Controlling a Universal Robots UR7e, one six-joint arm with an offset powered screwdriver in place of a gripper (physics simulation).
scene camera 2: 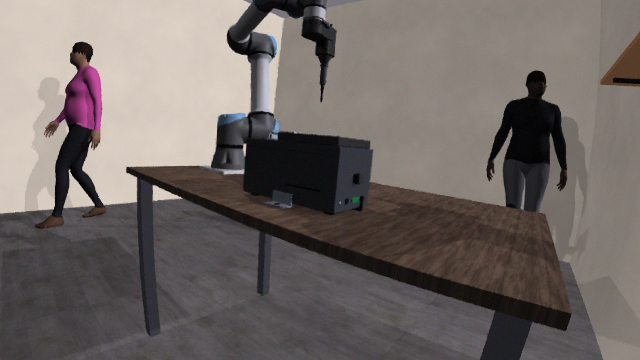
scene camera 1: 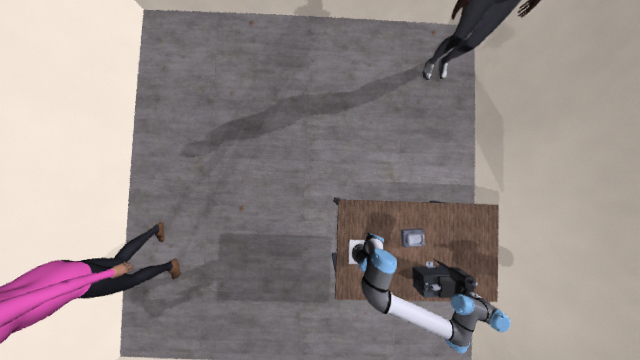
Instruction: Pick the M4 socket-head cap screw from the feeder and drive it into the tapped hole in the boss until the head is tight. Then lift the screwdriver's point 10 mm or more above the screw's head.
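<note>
The black box-shaped feeder (scene camera 1: 425, 281) (scene camera 2: 295, 170) stands on the table. The screwdriver (scene camera 1: 435, 260) (scene camera 2: 321, 101) hangs point down, well above the feeder in the scene camera 2 view. Its thin bit ends in free air, apart from the feeder. Whether a screw sits on the bit is too small to tell. A grey part with a lighter raised middle (scene camera 1: 414, 238), which looks like the part with the boss, lies on the table beside the feeder. It does not show in the scene camera 2 view. The M4 screw and the tapped hole cannot be made out.
A small grey bracket (scene camera 1: 429, 263) (scene camera 2: 282, 199) stands close to the feeder on the wooden table (scene camera 1: 360, 215) (scene camera 2: 450, 250). The arm's base (scene camera 2: 229, 157) stands at one end of the table. A person in pink (scene camera 1: 55, 285) (scene camera 2: 82, 102) and one in black (scene camera 1: 480, 25) (scene camera 2: 535, 130) stand away from the table.
</note>
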